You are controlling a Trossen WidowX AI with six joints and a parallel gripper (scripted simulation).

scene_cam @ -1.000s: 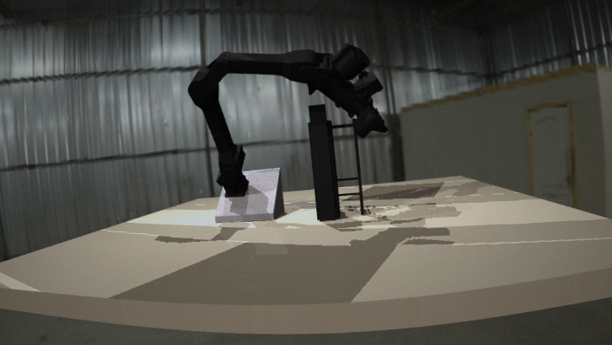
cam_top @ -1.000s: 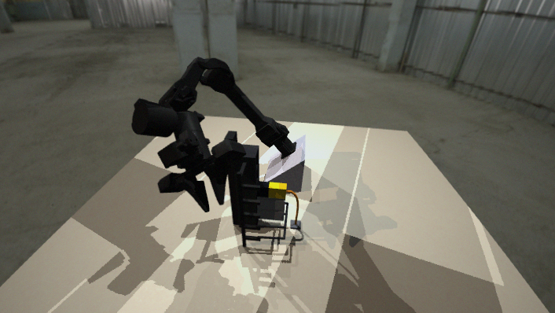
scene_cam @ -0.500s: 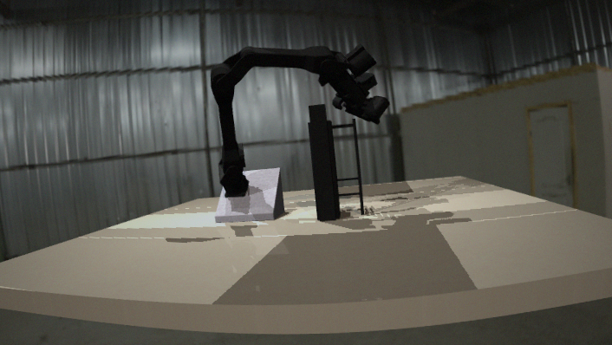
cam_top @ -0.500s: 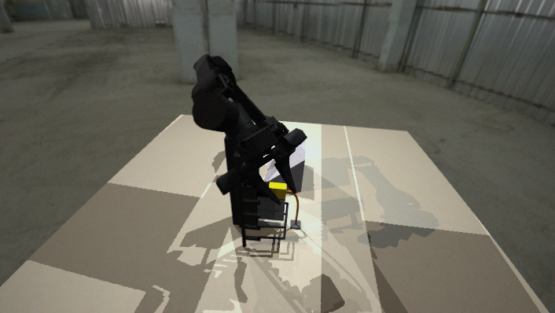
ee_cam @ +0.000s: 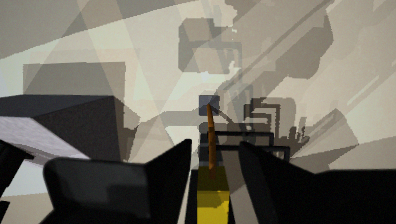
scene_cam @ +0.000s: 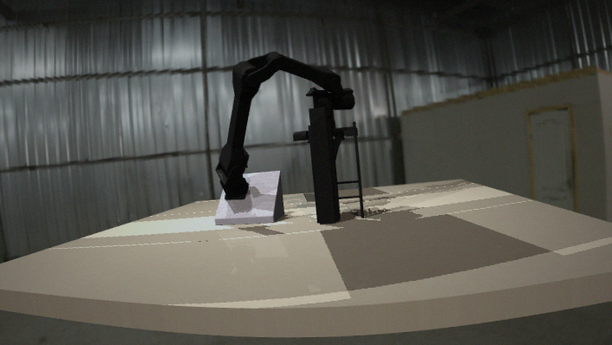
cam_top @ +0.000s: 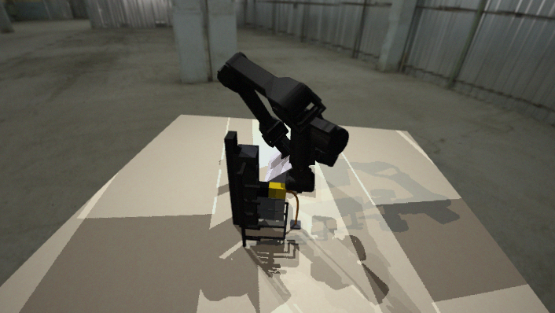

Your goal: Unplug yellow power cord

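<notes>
The yellow plug is 1 cm ahead of my gripper tip, 8 cm to the right of it and 1 cm below it. The rest, counted from my gripper tip: grey anchor 14 cm below.
</notes>
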